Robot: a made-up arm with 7 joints. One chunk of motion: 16 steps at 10 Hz.
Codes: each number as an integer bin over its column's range. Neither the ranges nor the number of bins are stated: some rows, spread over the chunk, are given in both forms.
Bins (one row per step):
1: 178 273 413 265 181 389
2: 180 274 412 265 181 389
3: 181 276 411 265 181 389
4: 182 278 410 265 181 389
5: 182 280 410 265 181 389
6: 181 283 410 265 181 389
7: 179 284 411 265 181 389
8: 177 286 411 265 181 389
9: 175 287 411 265 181 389
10: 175 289 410 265 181 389
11: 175 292 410 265 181 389
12: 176 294 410 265 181 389
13: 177 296 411 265 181 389
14: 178 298 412 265 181 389
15: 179 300 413 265 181 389
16: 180 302 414 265 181 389
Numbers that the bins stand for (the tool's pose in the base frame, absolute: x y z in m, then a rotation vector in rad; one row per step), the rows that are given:
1: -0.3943 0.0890 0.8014 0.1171 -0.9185 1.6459
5: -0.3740 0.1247 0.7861 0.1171 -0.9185 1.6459
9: -0.4096 0.1603 0.7912 0.1171 -0.9185 1.6459
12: -0.4045 0.1959 0.7861 0.1171 -0.9185 1.6459
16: -0.3841 0.2366 0.8065 0.1171 -0.9185 1.6459
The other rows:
2: -0.3841 0.0941 0.7963 0.1171 -0.9185 1.6459
3: -0.3791 0.1043 0.7912 0.1171 -0.9185 1.6459
4: -0.3740 0.1145 0.7861 0.1171 -0.9185 1.6459
6: -0.3791 0.1399 0.7861 0.1171 -0.9185 1.6459
7: -0.3892 0.1450 0.7912 0.1171 -0.9185 1.6459
8: -0.3994 0.1552 0.7912 0.1171 -0.9185 1.6459
10: -0.4096 0.1705 0.7861 0.1171 -0.9185 1.6459
11: -0.4096 0.1857 0.7861 0.1171 -0.9185 1.6459
13: -0.3994 0.2061 0.7912 0.1171 -0.9185 1.6459
14: -0.3943 0.2162 0.7963 0.1171 -0.9185 1.6459
15: -0.3892 0.2264 0.8014 0.1171 -0.9185 1.6459

